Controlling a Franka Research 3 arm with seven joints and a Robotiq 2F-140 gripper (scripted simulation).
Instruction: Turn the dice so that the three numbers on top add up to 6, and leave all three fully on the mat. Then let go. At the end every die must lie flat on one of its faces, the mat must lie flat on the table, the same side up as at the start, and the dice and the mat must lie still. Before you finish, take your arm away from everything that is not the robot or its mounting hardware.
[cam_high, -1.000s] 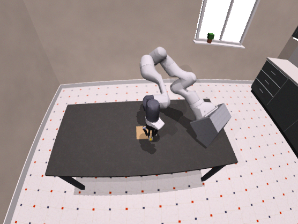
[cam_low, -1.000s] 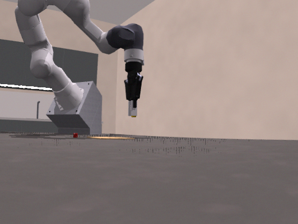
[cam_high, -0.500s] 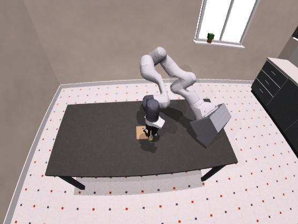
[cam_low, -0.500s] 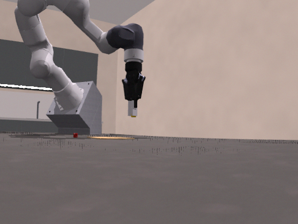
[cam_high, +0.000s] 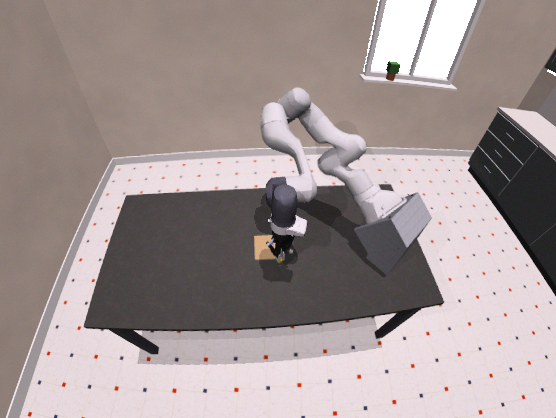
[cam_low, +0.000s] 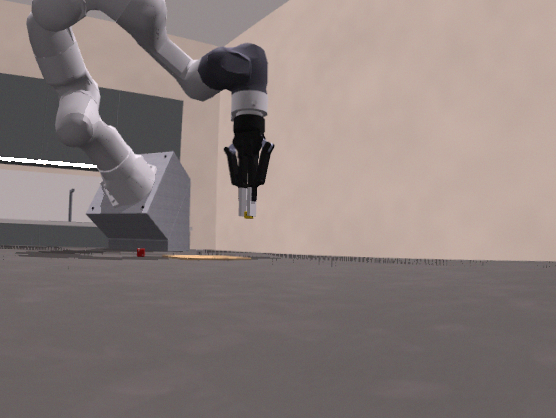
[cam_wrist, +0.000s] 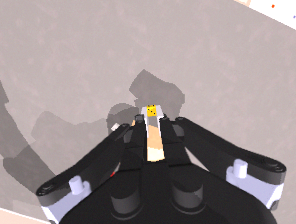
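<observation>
Right now the yellow die is 1 cm to the left of my hand and 3 cm below it. Also, from my hand: tan mat: 13 cm to the right, 13 cm below; red die: 11 cm behind, 22 cm to the right, 12 cm below; white die: 9 cm behind, 7 cm to the right, 12 cm below.
</observation>
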